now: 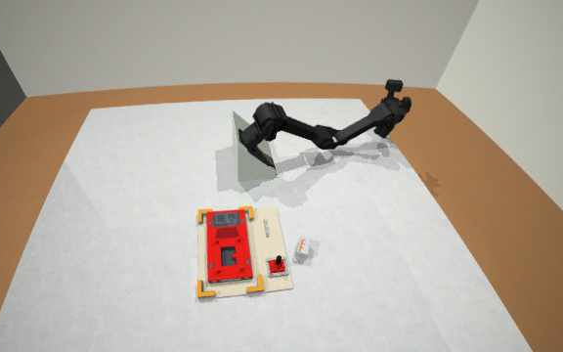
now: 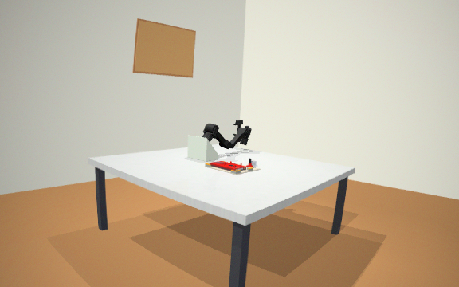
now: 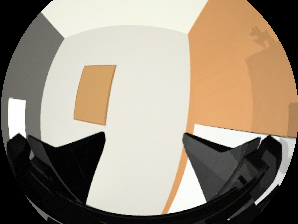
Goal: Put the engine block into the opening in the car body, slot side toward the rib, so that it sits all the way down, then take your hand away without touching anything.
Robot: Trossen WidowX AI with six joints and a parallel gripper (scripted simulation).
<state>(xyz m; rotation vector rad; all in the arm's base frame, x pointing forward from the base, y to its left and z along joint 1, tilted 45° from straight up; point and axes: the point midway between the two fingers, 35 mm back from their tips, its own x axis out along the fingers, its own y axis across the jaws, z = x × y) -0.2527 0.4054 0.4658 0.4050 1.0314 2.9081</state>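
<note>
The grey engine block is 610 mm ahead of my gripper tip, 500 mm to the right of it and 140 mm below it.
</note>
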